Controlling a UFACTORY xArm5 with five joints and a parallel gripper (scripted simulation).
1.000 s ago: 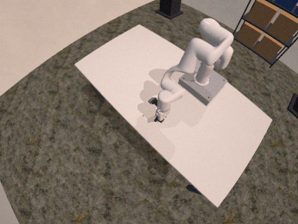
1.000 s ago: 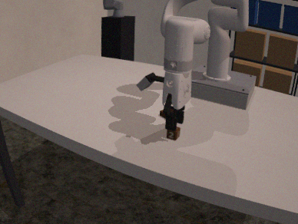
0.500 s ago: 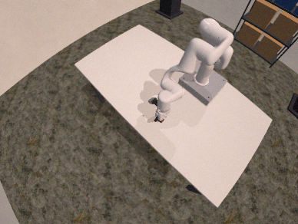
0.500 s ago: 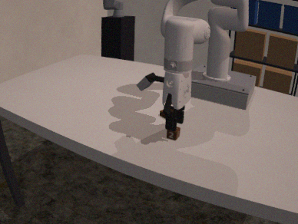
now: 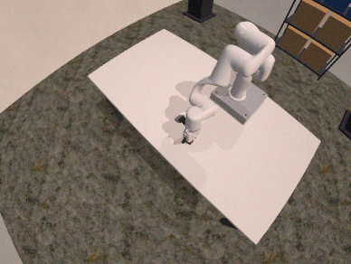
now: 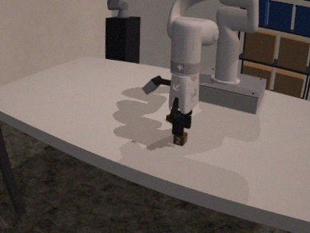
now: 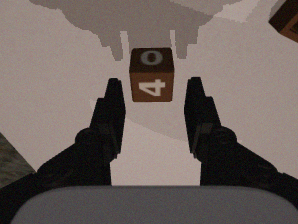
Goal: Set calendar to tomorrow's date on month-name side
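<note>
My hand is 40 mm above the brown wooden cube. From my hand the other things lie so: tray: 110 mm behind, 60 mm to the right, 50 mm below.
</note>
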